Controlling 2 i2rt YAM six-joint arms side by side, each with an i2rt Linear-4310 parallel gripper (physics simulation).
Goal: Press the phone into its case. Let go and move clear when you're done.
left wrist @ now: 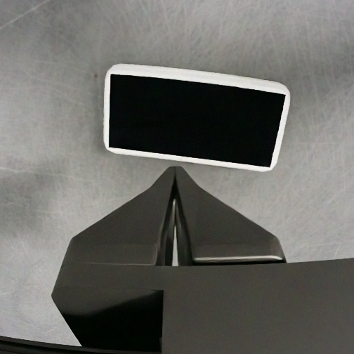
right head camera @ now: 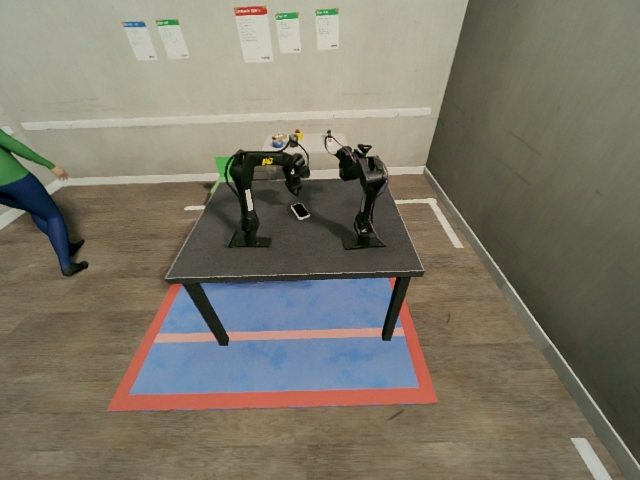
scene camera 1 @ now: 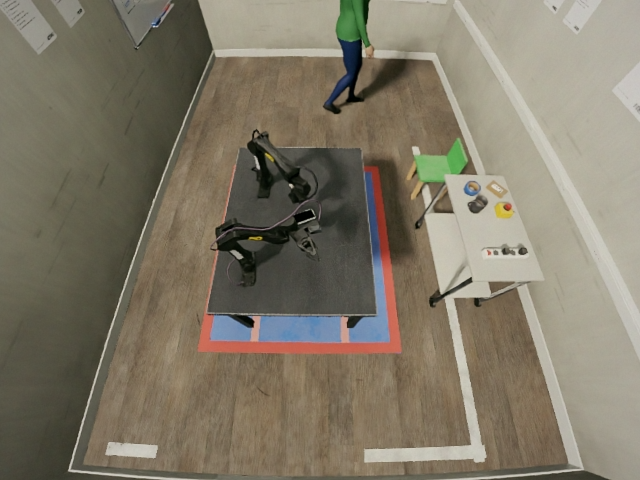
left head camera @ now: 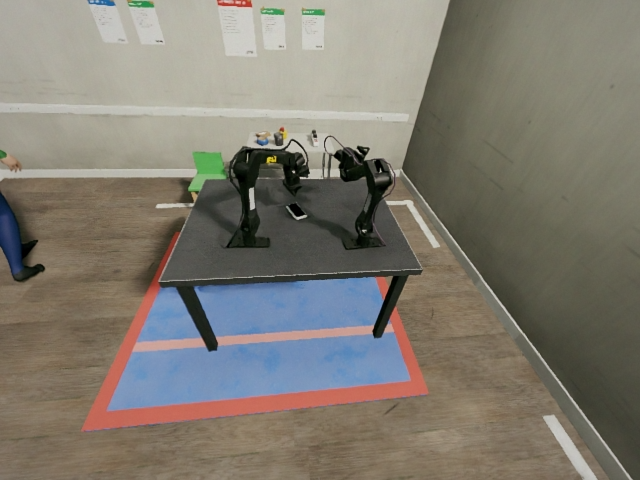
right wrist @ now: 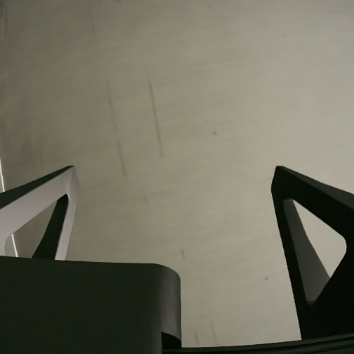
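The phone [left head camera: 296, 210] [right head camera: 299, 210] [scene camera 1: 305, 216] [left wrist: 195, 120] lies flat, black screen up, on the dark table. The white case [left wrist: 197, 75] shows around its edge; how deep the phone sits in it cannot be told. My left gripper [left head camera: 294, 193] [right head camera: 296, 193] [left wrist: 174, 177] is shut and empty, pointing down above the table. Its closed tips appear just beside the middle of the phone's lower long side in the left wrist view. My right gripper [scene camera 1: 315, 256] [right wrist: 175, 176] is open and empty, raised high and away from the phone, facing the wall in its wrist view.
The table [left head camera: 289, 260] [right head camera: 294, 258] [scene camera 1: 330, 289] carries both arms. A white side table [scene camera 1: 496, 227] with small items and a green chair [scene camera 1: 433, 167] stand beyond it. A person [right head camera: 38, 206] [scene camera 1: 351, 56] is in the room, away from the table.
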